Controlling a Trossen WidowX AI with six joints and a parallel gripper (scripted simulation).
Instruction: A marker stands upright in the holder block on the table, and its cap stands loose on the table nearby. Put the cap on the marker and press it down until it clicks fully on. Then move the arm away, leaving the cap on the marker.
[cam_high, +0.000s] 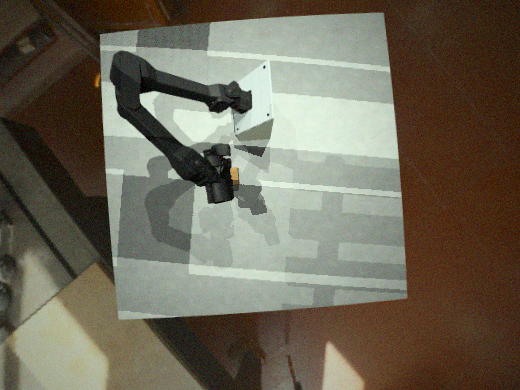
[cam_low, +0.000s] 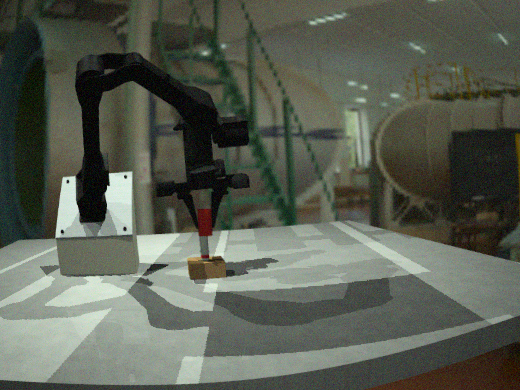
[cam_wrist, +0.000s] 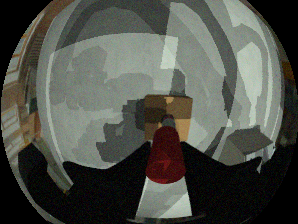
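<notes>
The red cap lies 1 cm above my gripper tip. Round my gripper tip: brown holder block 1 cm behind, 8 cm below.
</notes>
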